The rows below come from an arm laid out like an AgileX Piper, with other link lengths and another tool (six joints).
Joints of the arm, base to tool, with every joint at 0 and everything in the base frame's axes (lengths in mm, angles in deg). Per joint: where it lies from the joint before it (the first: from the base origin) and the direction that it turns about. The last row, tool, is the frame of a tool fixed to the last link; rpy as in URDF.
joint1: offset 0 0 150.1 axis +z
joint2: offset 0 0 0 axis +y
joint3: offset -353 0 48.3 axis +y
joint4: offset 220.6 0 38.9 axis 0.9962 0 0.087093
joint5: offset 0 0 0 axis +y
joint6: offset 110.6 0 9.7 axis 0.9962 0 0.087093
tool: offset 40.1 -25 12.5 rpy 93.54 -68.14 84.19
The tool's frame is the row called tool.
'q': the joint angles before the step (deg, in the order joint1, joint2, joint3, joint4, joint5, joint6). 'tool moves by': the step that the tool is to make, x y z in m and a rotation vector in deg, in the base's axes. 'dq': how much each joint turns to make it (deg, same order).
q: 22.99 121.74 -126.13 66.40 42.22 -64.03
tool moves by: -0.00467 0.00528 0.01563 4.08 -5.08 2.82
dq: 0.00 0.17 -0.01 9.79 0.30 -10.25
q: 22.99 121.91 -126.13 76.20 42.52 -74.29
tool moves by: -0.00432 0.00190 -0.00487 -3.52 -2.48 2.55
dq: -0.31 0.09 0.00 -1.77 3.12 -2.68
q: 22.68 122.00 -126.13 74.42 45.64 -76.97
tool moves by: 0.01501 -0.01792 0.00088 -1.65 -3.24 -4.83
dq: -1.45 0.00 0.13 -1.58 -3.50 -2.31
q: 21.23 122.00 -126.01 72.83 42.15 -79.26
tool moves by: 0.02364 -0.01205 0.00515 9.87 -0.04 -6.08
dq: -0.47 1.91 0.00 13.61 -7.73 -6.70
